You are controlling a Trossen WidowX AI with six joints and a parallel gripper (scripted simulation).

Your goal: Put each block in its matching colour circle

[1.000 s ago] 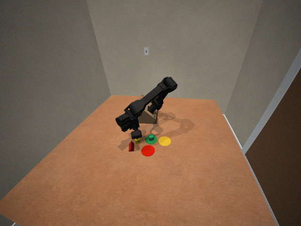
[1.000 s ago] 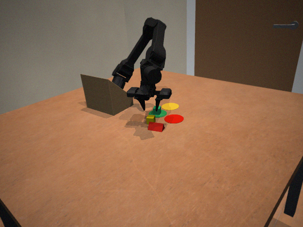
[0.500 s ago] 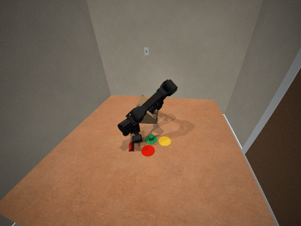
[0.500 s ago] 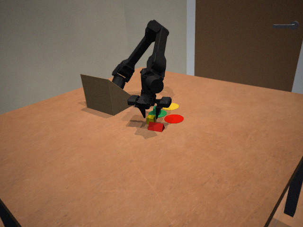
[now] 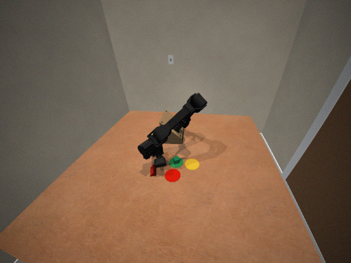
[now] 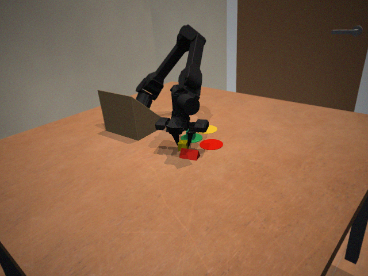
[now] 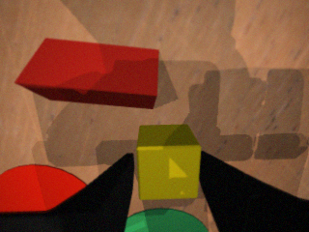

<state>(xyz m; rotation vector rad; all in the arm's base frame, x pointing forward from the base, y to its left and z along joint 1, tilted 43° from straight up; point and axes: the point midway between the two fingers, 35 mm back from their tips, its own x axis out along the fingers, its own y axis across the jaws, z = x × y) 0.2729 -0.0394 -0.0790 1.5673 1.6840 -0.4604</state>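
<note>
The yellow circle is 190 mm to the left of my hand, 50 mm below it and 10 mm behind it. Also, from my hand: yellow cube (30 mm below); then green block (100 mm to the left, 30 mm below, 30 mm behind); then red block (50 mm ahead, 40 mm to the right, 40 mm below).
</note>
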